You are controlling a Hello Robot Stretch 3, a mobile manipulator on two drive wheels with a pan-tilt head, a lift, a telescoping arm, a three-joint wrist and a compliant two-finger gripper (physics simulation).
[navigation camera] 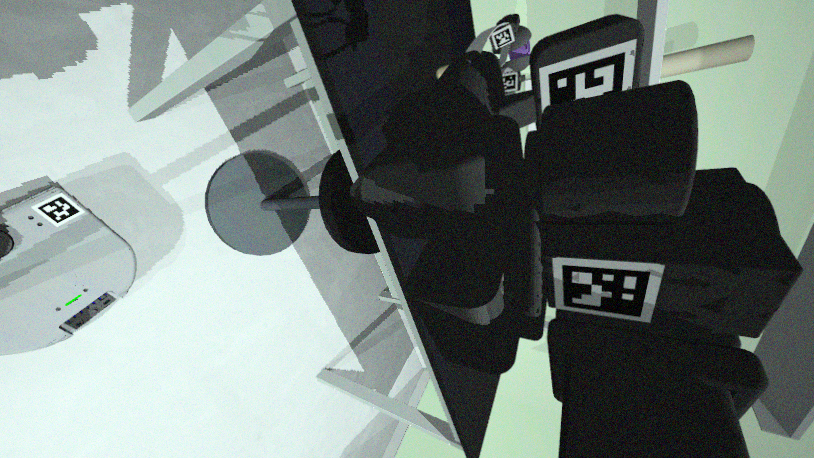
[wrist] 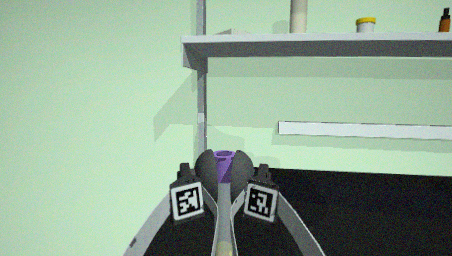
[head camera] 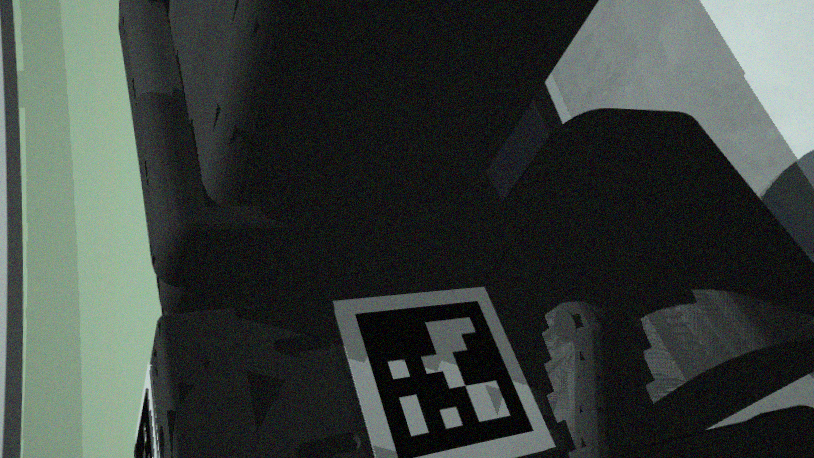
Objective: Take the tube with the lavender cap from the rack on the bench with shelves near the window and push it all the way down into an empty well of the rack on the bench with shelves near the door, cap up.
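Frame: origin at the robot's base, x ahead, y left, z up, level; millimetres.
Where they show: gripper, between the fingertips: (navigation camera: 515, 47).
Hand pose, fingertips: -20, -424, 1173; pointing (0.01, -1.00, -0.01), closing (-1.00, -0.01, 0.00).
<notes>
Things, the pixels of their top centre, and the offset from my fingertips, as dx, dy, dz. "pt": a spot on its surface instead.
- purple cap, a spot on its surface: (navigation camera: 520, 52) pt -2, +24, +9
- stool's round foot, a spot on its surface: (navigation camera: 239, 205) pt -260, -108, -1142
My gripper (navigation camera: 519, 50) (wrist: 224, 168) is shut on the lavender-capped tube. The purple cap (navigation camera: 520, 52) (wrist: 223, 167) sits between the two dark fingertips, with its round rim up in the wrist view. Most of the tube's body is hidden by the gripper. In the wrist view the held cap is in front of the pale green wall, near the left end of a black bench top (wrist: 380, 215) with a shelf (wrist: 320, 47) above it. In the head view my dark arm and wrist parts fill most of the picture. Neither rack shows in these views.
A pale cylinder (wrist: 298, 17), a yellow-lidded jar (wrist: 365, 25) and an orange bottle (wrist: 444, 22) stand on the shelf. A grey upright post (wrist: 201, 100) carries its left end. In the navigation view, a stool's round foot (navigation camera: 239, 205) stands between my base (navigation camera: 96, 239) and the bench.
</notes>
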